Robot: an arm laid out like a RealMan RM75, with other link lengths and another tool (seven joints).
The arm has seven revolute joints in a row. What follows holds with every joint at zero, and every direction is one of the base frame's.
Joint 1 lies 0.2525 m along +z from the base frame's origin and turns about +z.
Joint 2 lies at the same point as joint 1 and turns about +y.
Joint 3 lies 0.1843 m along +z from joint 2 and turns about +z.
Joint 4 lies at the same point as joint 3 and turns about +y.
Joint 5 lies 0.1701 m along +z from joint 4 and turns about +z.
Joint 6 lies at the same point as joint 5 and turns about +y.
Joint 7 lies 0.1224 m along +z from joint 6 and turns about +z.
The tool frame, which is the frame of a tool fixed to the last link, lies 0.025 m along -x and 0.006 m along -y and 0.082 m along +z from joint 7; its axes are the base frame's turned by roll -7.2, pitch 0 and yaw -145.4 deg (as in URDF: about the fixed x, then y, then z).
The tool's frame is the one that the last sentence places.
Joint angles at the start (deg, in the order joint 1, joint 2, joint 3, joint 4, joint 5, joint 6, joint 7):
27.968, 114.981, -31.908, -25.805, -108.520, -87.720, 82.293
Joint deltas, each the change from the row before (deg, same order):
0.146, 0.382, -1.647, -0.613, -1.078, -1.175, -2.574
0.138, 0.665, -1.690, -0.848, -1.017, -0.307, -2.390
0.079, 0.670, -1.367, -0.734, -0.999, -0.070, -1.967
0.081, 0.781, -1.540, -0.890, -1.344, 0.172, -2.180
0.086, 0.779, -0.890, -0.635, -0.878, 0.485, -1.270
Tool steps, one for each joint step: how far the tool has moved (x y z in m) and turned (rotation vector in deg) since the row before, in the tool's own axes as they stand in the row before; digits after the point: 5 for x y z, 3 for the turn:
-0.01053, -0.00558, 0.00393, 0.777, -2.650, -3.689
-0.00923, -0.00415, 0.00529, 0.294, -2.259, -3.505
-0.00795, -0.00328, 0.00489, 0.178, -1.893, -2.849
-0.00899, -0.00308, 0.00573, -0.006, -2.212, -3.270
-0.00531, -0.00205, 0.00500, -0.093, -1.223, -1.903

